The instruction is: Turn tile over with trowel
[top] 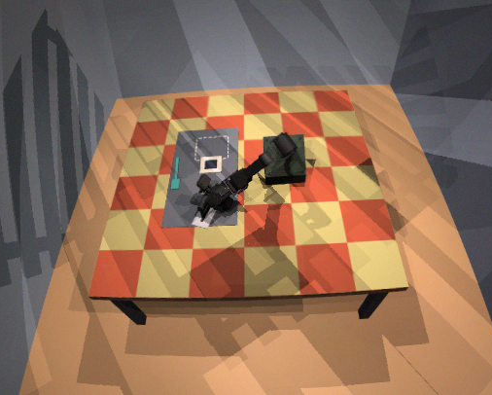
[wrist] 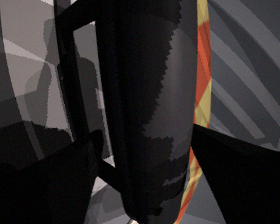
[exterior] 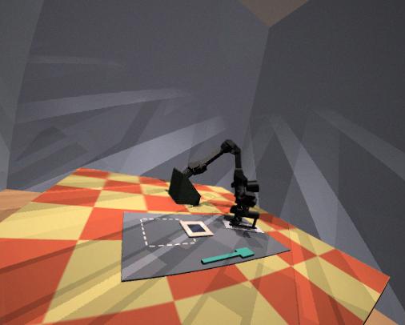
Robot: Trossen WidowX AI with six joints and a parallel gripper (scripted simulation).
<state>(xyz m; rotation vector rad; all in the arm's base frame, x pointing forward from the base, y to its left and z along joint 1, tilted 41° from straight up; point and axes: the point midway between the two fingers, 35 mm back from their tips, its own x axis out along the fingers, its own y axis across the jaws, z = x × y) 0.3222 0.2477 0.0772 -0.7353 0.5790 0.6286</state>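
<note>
Right now my gripper tip is 19 cm to the left of the grey mat, 7 cm above it and 4 cm short of it. Also, from my gripper tip: teal trowel 18 cm ahead, 16 cm to the right, 5 cm below; then tile 24 cm to the right, 5 cm below, 1 cm ahead.
</note>
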